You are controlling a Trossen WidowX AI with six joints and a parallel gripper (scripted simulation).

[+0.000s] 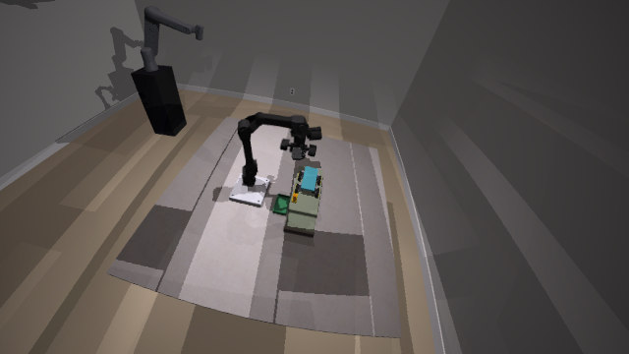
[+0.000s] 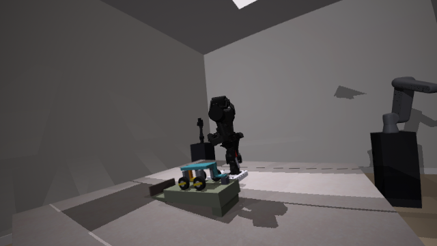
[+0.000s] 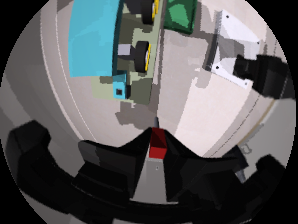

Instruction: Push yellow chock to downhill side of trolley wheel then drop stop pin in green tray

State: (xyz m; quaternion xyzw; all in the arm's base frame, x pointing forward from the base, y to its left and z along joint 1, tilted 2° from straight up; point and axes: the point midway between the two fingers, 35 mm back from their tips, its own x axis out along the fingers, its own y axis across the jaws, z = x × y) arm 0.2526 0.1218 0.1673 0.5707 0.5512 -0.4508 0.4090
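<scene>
The yellow chock is 20 mm ahead of my gripper tip, 210 mm to the right of it and 90 mm below it. The rest, counted from my gripper tip: pale green ramp (80 mm ahead, 140 mm to the right, 130 mm below); then trolley (80 mm ahead, 130 mm to the right, 60 mm below); then red-headed stop pin (right at my gripper tip).
</scene>
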